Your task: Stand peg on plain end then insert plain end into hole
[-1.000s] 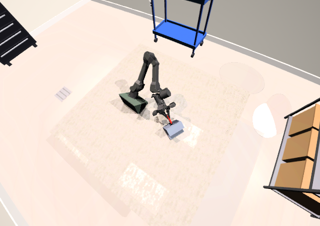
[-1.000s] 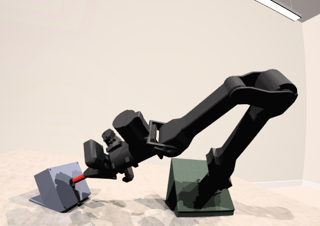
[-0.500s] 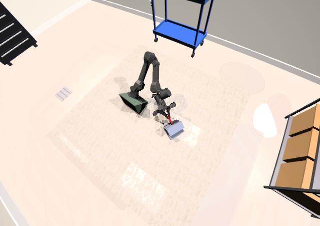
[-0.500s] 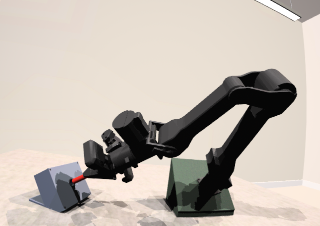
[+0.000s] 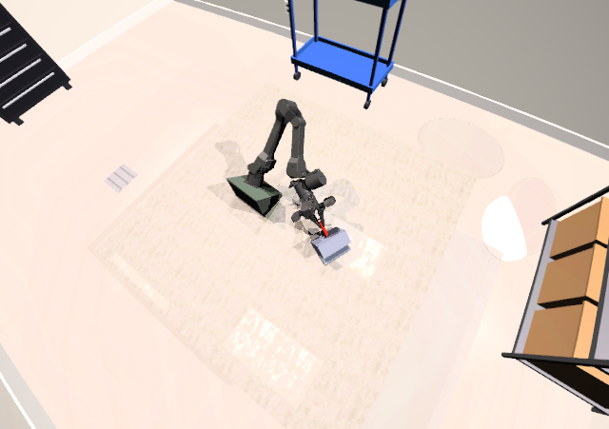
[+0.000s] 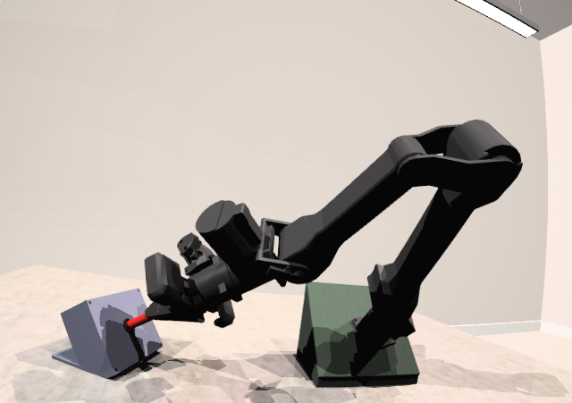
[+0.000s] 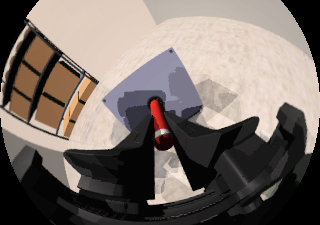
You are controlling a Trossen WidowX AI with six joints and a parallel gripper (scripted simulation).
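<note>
My gripper tip is 50 mm short of the sloped panel, 40 mm above it and 30 mm to the left of it. The rest, counted from my gripper tip: peg (10 mm to the left, 10 mm behind, 10 mm above).
</note>
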